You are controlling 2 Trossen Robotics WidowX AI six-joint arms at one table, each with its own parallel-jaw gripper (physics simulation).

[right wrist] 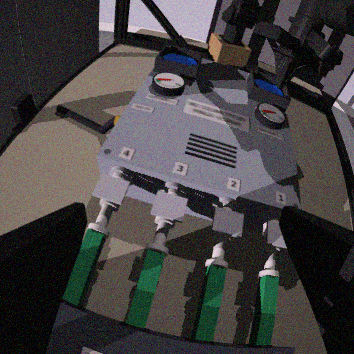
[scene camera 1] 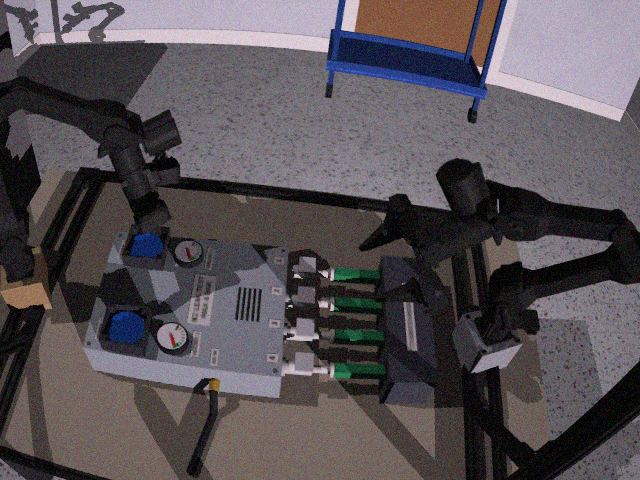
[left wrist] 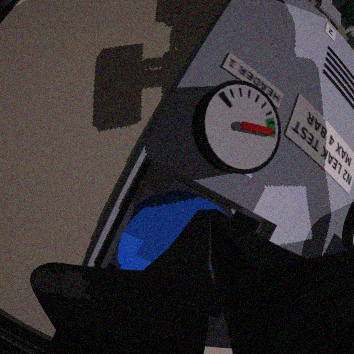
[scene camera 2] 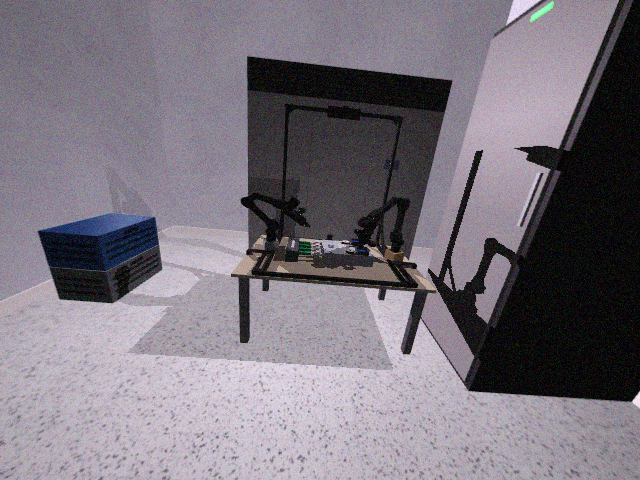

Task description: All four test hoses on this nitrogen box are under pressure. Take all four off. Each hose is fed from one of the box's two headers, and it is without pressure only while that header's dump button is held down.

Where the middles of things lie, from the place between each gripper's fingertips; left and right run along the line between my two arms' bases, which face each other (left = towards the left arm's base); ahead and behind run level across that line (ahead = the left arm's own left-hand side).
Now: left hand 460 mm to the left of the dark manifold block (scene camera 1: 408, 351), 80 mm past it and 80 mm above it.
The dark manifold block is 3 cm ahead of my right hand, 10 cm to the right of it and 18 cm below it.
